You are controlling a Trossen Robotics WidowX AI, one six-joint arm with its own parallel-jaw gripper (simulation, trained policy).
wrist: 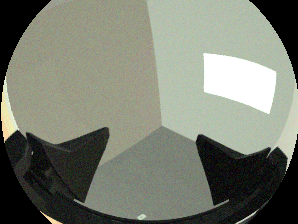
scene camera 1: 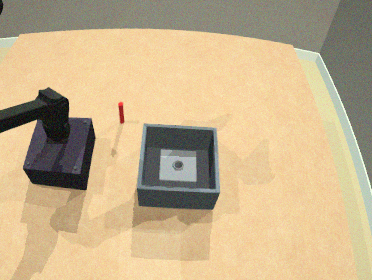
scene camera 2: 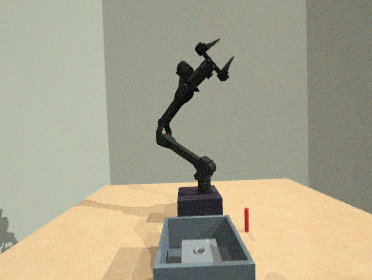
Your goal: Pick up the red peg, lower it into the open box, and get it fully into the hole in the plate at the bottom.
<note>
I see my gripper [wrist: 154, 136], a pale plate [scene camera 1: 177, 168] and a grey-blue box [scene camera 1: 204, 140].
The pale plate also shows in scene camera 2 [scene camera 2: 192, 250]. The wrist view does not show the pale plate: it is out of frame. The wrist view misses the grey-blue box: it is out of frame.
</note>
